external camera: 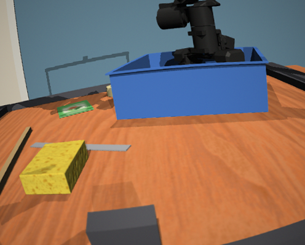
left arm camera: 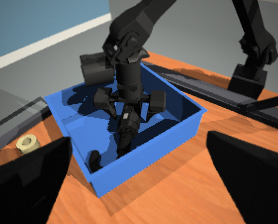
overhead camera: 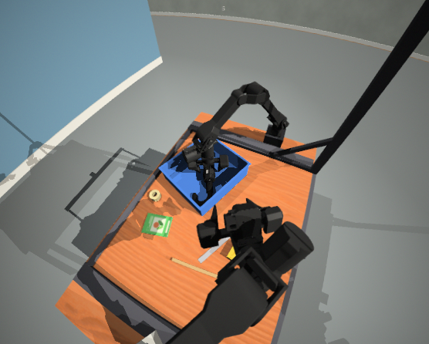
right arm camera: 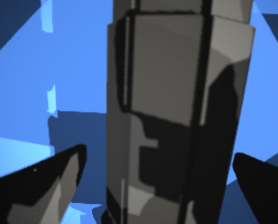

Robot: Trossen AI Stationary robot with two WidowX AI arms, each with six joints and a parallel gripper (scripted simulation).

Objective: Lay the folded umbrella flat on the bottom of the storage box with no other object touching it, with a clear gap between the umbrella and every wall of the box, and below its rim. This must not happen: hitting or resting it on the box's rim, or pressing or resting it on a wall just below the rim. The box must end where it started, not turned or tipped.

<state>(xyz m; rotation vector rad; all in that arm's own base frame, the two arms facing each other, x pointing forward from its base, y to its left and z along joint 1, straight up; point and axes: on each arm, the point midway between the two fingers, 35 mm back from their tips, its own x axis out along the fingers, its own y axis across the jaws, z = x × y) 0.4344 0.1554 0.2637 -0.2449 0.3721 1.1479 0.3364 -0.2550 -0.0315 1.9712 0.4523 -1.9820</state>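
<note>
Now: the blue storage box 30 mm to the left of my right hand and 10 mm above it. Round my right hand: grey strip 220 mm behind, 270 mm to the left, 40 mm below; wooden stick 240 mm behind, 390 mm to the left, 40 mm below; folded black umbrella 10 mm ahead, 30 mm to the left, 20 mm below.
</note>
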